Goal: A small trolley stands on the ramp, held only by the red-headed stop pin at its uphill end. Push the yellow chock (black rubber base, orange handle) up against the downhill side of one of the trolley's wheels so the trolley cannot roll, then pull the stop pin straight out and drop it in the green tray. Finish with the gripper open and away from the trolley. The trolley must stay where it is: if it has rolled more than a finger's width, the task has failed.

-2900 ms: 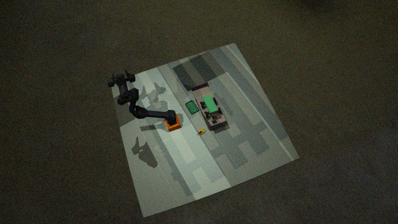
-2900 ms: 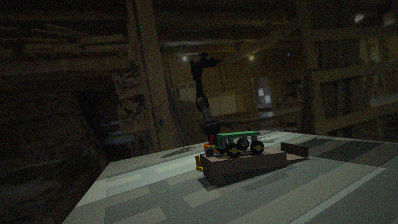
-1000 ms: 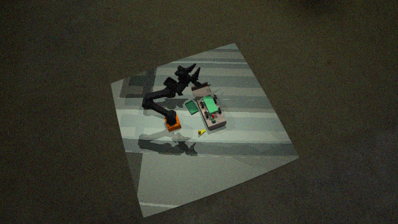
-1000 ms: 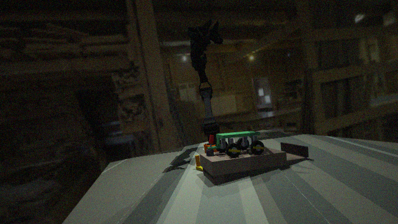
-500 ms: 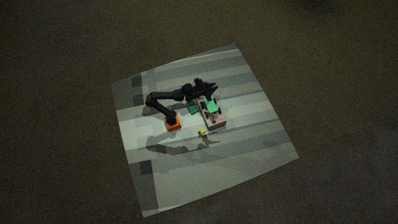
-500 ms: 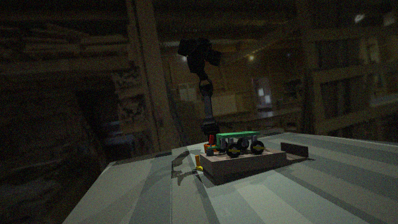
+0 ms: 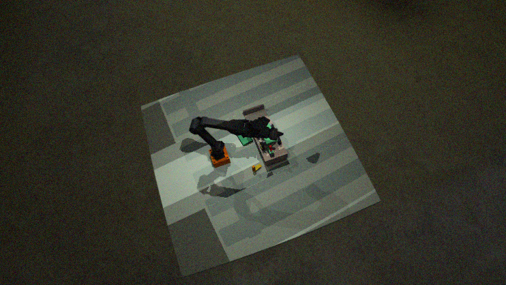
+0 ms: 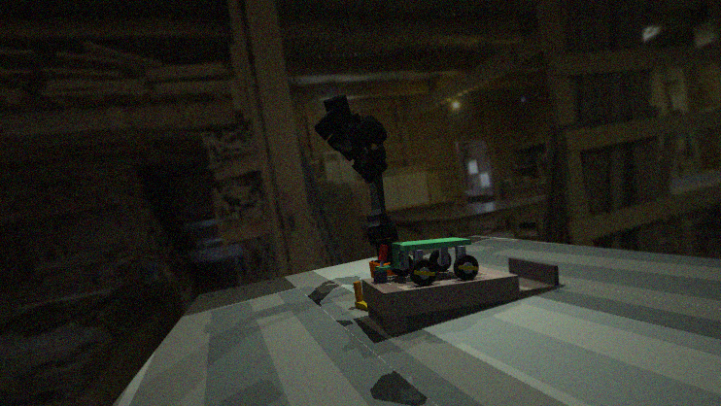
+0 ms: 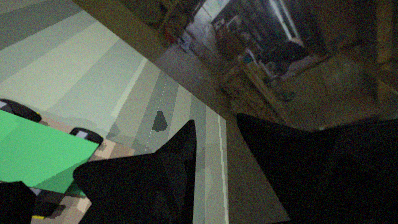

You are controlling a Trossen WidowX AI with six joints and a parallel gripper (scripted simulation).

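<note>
Right now my gripper tip is 34 cm above the yellow chock, 16 cm past it and 3 cm to the right of it. Also, from my gripper tip: ramp: 31 cm below, 15 cm to the left, 1 cm behind; trolley: 25 cm below, 15 cm to the left, 1 cm behind; red-headed stop pin: 23 cm below, 5 cm behind, 4 cm to the left.
</note>
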